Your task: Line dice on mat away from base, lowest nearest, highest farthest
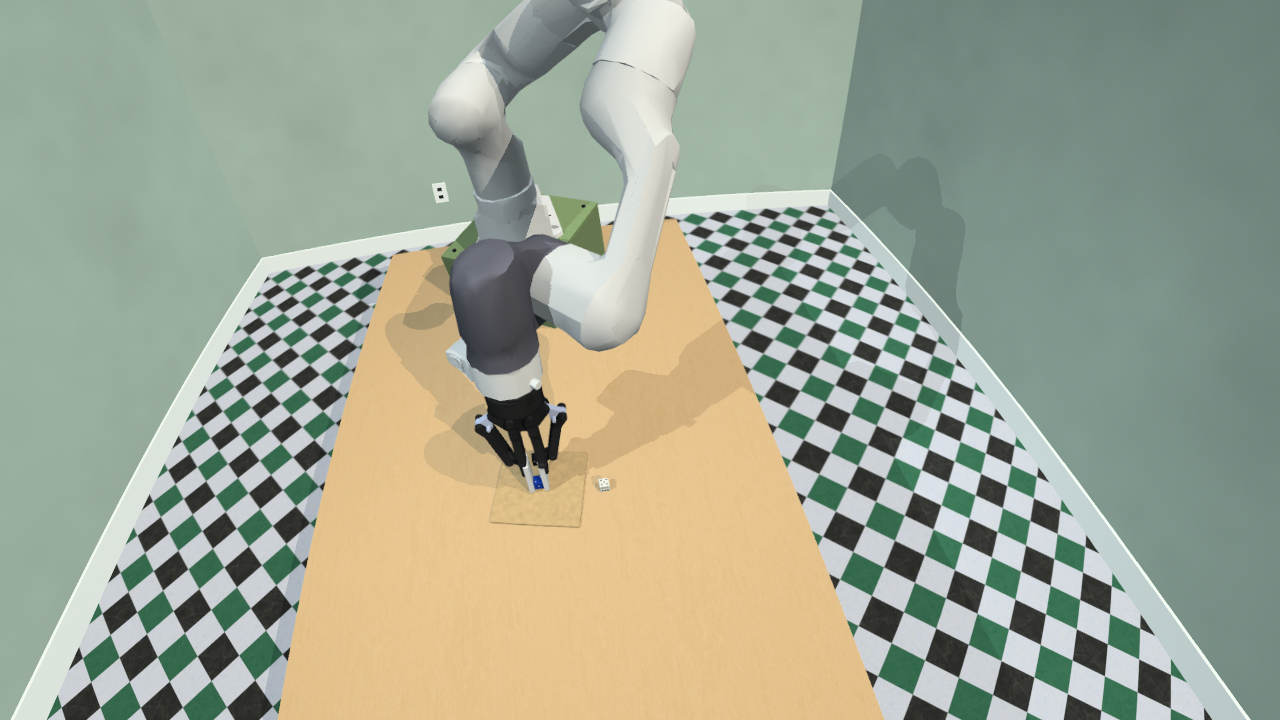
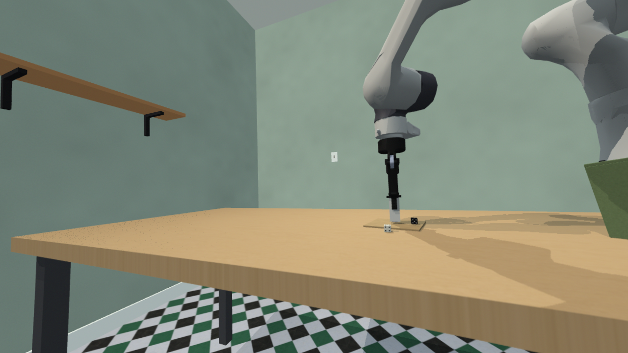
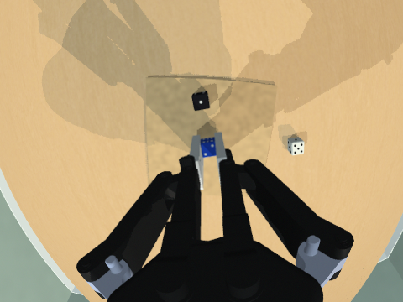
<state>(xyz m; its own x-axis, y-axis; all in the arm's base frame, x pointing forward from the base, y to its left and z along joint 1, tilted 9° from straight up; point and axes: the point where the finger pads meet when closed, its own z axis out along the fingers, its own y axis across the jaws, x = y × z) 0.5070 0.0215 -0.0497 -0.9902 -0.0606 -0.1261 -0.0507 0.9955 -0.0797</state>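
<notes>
The blue die is 30 mm below my hand. Also, from my hand: black die 50 mm behind, 30 mm below; tan mat 40 mm below; white die 10 mm ahead, 100 mm to the left, 40 mm below.
</notes>
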